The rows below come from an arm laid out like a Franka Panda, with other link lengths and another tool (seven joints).
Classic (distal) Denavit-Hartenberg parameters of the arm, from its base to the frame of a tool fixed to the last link. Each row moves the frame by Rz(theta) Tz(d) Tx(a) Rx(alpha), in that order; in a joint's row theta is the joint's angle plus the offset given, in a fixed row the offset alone. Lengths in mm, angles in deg.
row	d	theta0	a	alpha
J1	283.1	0	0	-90
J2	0	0	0	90
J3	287.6	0	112.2	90
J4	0	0	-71	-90
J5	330.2	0	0	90
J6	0	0	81.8	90
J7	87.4	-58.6	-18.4	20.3
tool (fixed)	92.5	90	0	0
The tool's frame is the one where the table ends.
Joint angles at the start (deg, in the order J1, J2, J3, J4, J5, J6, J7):
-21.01, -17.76, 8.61, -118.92, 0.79, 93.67, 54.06
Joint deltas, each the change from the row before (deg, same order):
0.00, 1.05, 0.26, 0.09, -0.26, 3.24, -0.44
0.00, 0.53, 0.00, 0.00, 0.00, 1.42, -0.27
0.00, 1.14, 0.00, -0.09, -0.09, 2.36, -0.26
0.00, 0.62, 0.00, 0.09, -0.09, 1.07, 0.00
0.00, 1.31, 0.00, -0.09, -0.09, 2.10, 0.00
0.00, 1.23, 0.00, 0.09, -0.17, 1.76, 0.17
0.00, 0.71, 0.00, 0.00, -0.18, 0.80, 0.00
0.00, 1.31, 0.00, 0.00, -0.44, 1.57, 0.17
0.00, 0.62, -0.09, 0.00, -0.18, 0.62, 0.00
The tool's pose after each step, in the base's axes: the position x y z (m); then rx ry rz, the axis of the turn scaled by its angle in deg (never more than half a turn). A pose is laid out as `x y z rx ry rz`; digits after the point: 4 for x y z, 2 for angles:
0.4061 -0.0516 0.4094 -109.27 127.32 24.33
0.4113 -0.0530 0.4068 -109.50 126.56 23.35
0.4202 -0.0557 0.4000 -109.75 125.64 22.08
0.4248 -0.0571 0.3971 -109.76 125.32 21.42
0.4332 -0.0596 0.3887 -109.73 124.82 20.64
0.4408 -0.0619 0.3817 -109.57 124.56 19.86
0.4442 -0.0633 0.3770 -109.69 124.49 19.70
0.4506 -0.0661 0.3683 -109.80 124.48 19.20
0.4530 -0.0679 0.3641 -109.82 124.53 19.14

